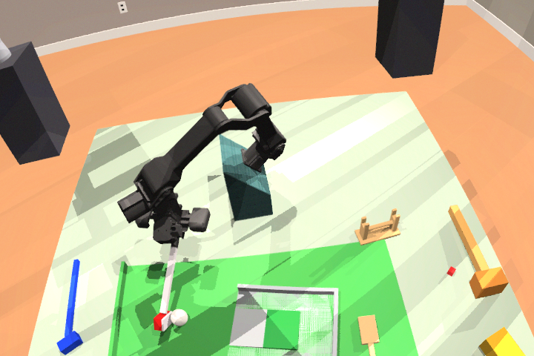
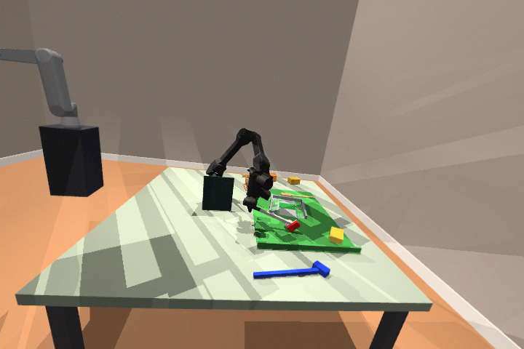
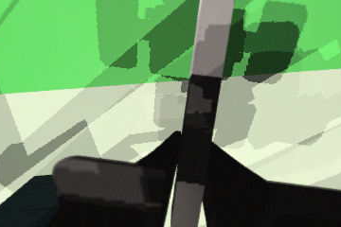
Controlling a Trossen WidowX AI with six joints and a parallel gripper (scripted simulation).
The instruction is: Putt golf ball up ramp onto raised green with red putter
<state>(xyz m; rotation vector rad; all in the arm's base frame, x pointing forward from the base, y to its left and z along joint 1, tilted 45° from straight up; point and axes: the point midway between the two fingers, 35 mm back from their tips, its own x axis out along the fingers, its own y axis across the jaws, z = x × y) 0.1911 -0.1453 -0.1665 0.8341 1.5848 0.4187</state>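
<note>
Right now my gripper tip is 11 cm short of the red putter and 3 cm to the left of it. Also, from my gripper tip: white golf ball 21 cm ahead, 5 cm below, 1 cm to the right; then green mat 29 cm ahead, 15 cm to the left, 7 cm below; then blue putter 34 cm to the right, 13 cm ahead, 6 cm below.
</note>
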